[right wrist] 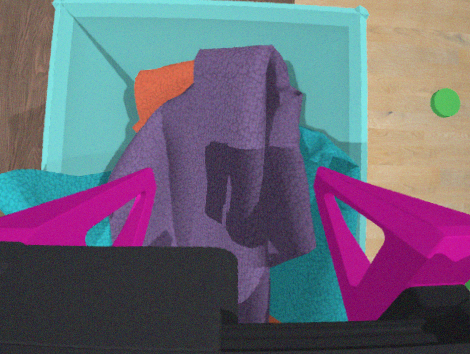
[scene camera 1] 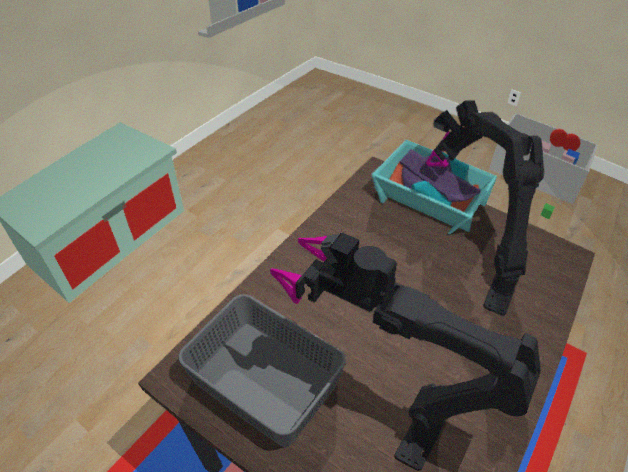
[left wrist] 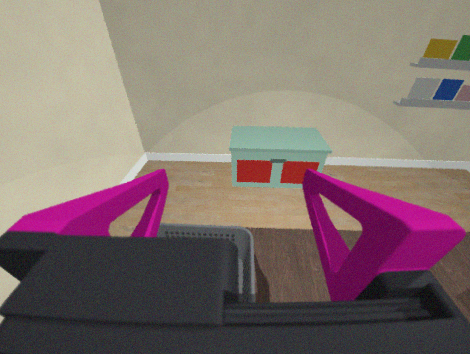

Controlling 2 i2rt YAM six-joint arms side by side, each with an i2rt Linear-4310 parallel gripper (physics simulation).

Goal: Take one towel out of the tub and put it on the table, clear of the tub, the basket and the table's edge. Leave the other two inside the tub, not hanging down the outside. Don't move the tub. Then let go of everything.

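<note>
A turquoise tub (scene camera 1: 421, 202) (right wrist: 210, 32) stands near the table's far end. In it, a crumpled purple towel (scene camera 1: 456, 186) (right wrist: 185, 125) lies on top of an orange towel (scene camera 1: 397, 173) (right wrist: 162, 86) and a teal towel (scene camera 1: 430, 190) (right wrist: 305, 285). At the left of the right wrist view, teal cloth covers part of the rim; whether it hangs outside is unclear. My right gripper (scene camera 1: 437, 150) (right wrist: 234, 176) is open over the tub, its fingertips on either side of the purple towel in its wrist view. My left gripper (scene camera 1: 285, 255) (left wrist: 235, 176) is open and empty near the table's left edge.
A grey basket (scene camera 1: 299, 340) (left wrist: 249, 260) stands at the near end of the brown table (scene camera 1: 337, 218). A green cabinet (scene camera 1: 86, 177) (left wrist: 277, 140) is on the floor beyond. A grey bin (scene camera 1: 558, 182) and a green block (scene camera 1: 547, 211) are on the floor behind the tub.
</note>
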